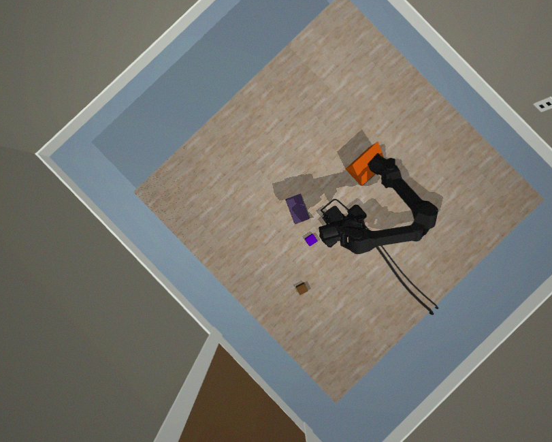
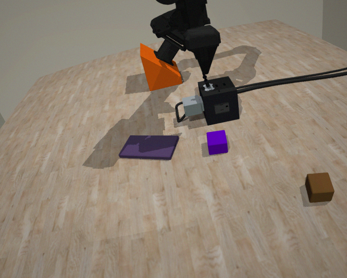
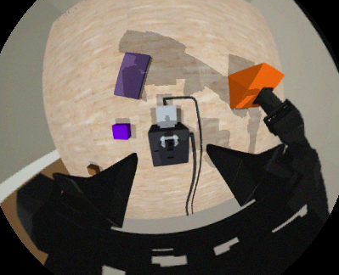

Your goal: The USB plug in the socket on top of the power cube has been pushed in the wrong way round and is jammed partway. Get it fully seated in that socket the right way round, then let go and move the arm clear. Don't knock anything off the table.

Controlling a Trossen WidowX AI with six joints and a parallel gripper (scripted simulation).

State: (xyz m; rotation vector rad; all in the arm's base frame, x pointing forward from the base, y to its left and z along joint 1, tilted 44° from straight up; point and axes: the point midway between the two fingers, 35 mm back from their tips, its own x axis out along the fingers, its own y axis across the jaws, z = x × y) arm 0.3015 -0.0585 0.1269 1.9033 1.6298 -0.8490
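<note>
My gripper tip is now 40 mm above the silver USB plug. From my gripper tip the other things lie so: purple cube 120 mm ahead, 20 mm to the right, 120 mm below; white-rimmed USB socket 10 mm to the left, 60 mm below; flat purple slab 50 mm ahead, 160 mm to the right, 130 mm below.
</note>
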